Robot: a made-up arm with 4 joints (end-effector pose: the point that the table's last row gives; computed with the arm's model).
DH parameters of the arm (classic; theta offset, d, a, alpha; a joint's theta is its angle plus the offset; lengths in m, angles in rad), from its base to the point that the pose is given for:
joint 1: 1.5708 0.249 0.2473 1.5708
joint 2: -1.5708 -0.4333 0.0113 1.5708
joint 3: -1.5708 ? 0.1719 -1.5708
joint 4: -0.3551 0 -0.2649 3.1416
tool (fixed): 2.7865 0.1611 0 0
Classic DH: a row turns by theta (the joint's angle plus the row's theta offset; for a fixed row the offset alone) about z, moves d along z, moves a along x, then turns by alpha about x.
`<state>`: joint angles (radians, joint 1 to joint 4).
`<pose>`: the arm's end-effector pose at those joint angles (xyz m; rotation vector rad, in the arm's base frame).
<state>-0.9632 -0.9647 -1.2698 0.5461</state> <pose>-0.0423 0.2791 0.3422 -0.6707 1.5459 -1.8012</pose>
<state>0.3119 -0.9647 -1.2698 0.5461</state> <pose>-0.2793 0.0409 0.3422 -1.2550 0.7250 -0.8017</pose>
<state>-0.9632 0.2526 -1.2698 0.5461</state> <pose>-0.0482 0.2750 0.1661 0.5056 1.2686 -1.1270</pose>
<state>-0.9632 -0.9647 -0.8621 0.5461</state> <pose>0.0077 0.3142 0.3846 -0.8286 1.1094 -1.7096</pose>
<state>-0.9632 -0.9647 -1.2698 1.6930</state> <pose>-0.0448 0.3492 0.6209 1.5896 -1.0597 2.2478</pose>
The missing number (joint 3, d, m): 0.0962
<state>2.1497 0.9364 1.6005 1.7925</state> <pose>0.1910 -0.5803 -0.1304 1.0533 1.2152 -0.4695</pose>
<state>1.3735 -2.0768 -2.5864 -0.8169</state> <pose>-0.1331 -0.2688 0.1738 -0.7746 0.8676 -0.5485</pose>
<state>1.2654 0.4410 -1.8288 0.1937</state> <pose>-0.3365 -0.2089 0.1004 -1.0404 1.6647 1.1336</pose>
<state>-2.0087 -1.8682 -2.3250 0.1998</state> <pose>0.2367 0.3059 0.3566 -0.5476 -1.3907 1.2832</pose>
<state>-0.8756 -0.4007 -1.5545 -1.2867</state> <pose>0.1869 0.5144 0.3510 1.1967 0.9942 0.0132</pose>
